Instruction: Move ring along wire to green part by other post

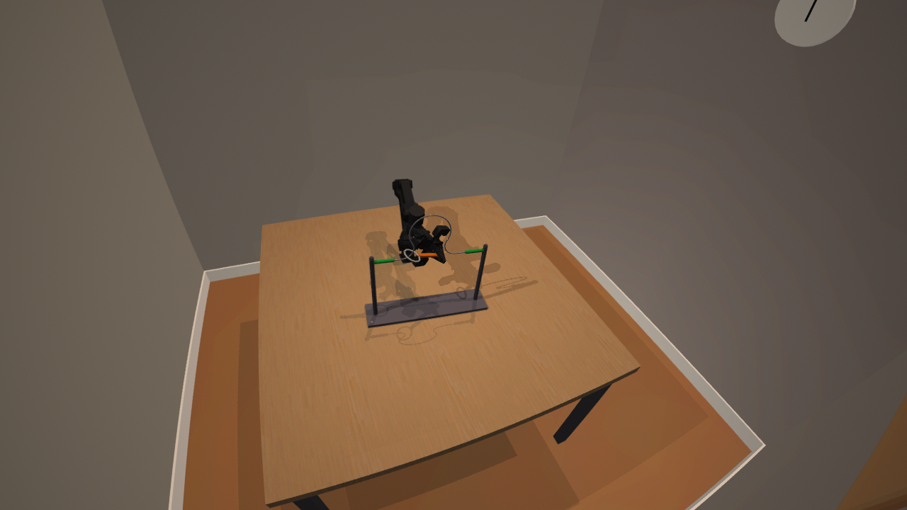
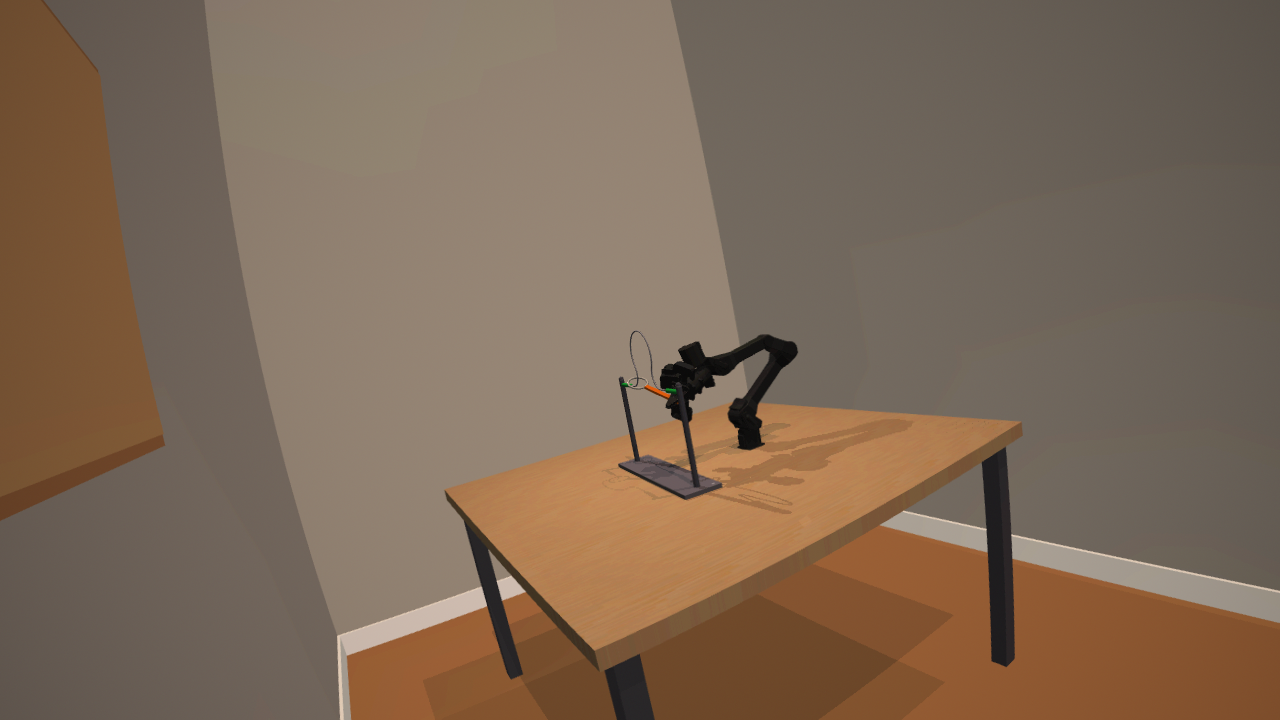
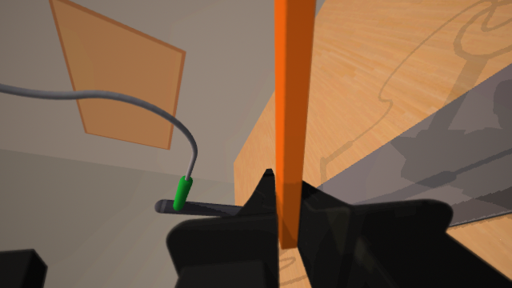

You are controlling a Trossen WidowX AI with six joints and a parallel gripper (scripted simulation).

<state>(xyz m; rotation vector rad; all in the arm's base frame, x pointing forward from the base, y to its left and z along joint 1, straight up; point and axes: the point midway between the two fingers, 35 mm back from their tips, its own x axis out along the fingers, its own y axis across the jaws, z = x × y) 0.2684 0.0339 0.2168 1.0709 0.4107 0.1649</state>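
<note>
Now: gripper tip 10 mm past the ring with orange handle, 90 mm to the left of it and 50 mm below it.
</note>
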